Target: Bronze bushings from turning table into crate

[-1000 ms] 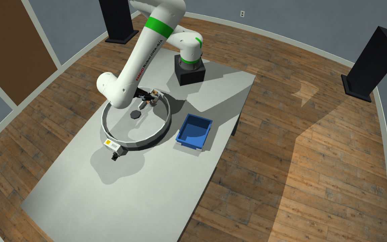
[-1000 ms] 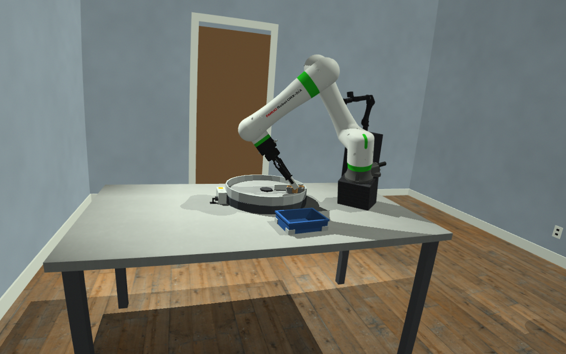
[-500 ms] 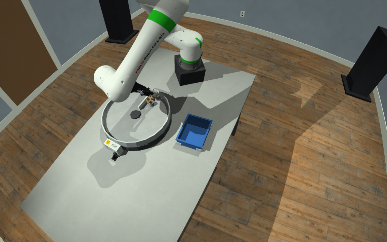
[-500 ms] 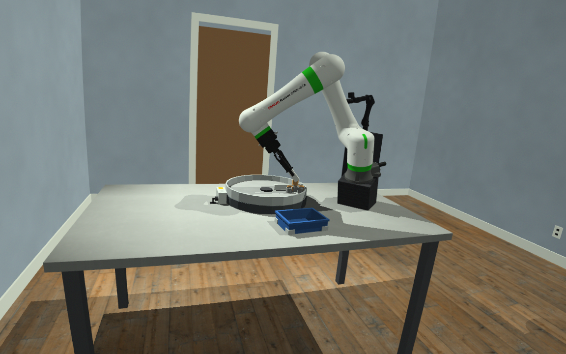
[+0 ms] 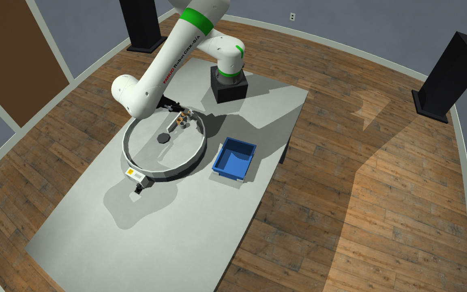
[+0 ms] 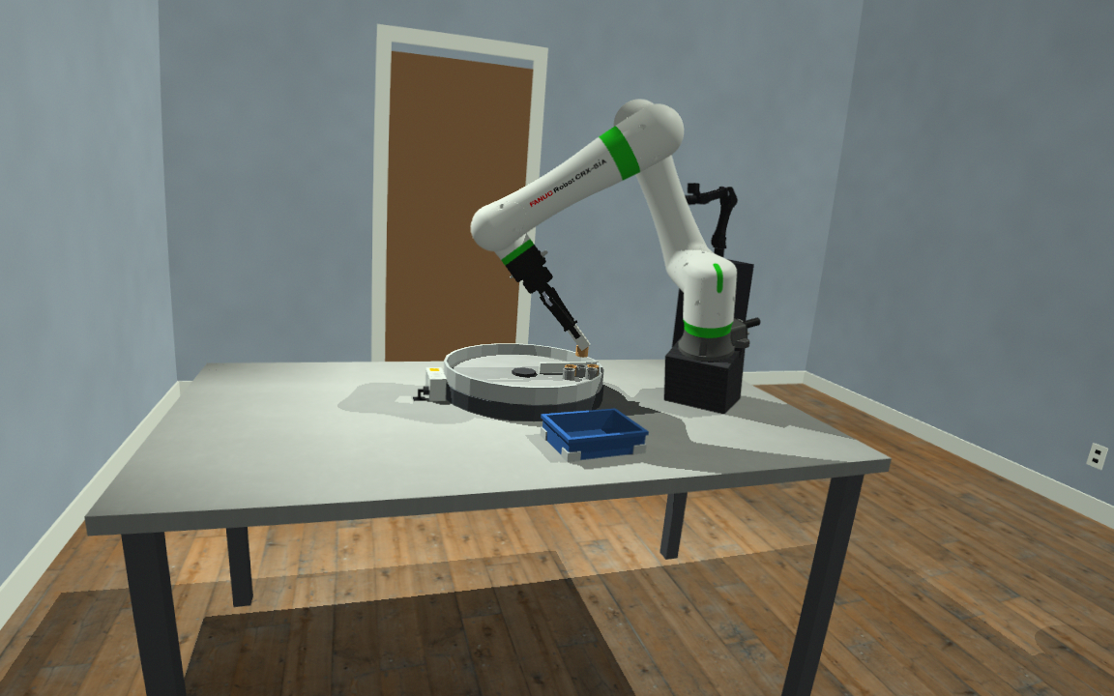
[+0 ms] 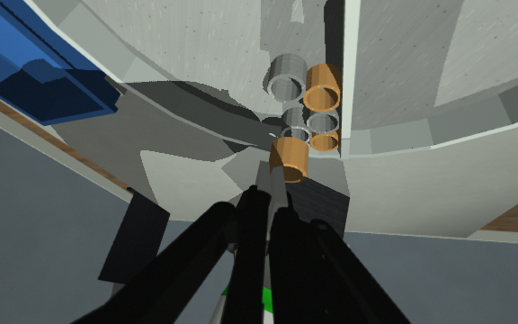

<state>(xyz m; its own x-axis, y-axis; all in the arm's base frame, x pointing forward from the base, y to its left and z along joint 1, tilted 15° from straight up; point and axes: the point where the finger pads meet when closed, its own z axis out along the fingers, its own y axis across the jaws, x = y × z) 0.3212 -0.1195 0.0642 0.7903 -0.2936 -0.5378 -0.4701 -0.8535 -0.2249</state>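
Right now my hand is 10 cm short of the blue crate, 29 cm to the right of it and 14 cm above it. From my hand the other things lie so: round turning table: 12 cm ahead, 7 cm to the right, 11 cm below.
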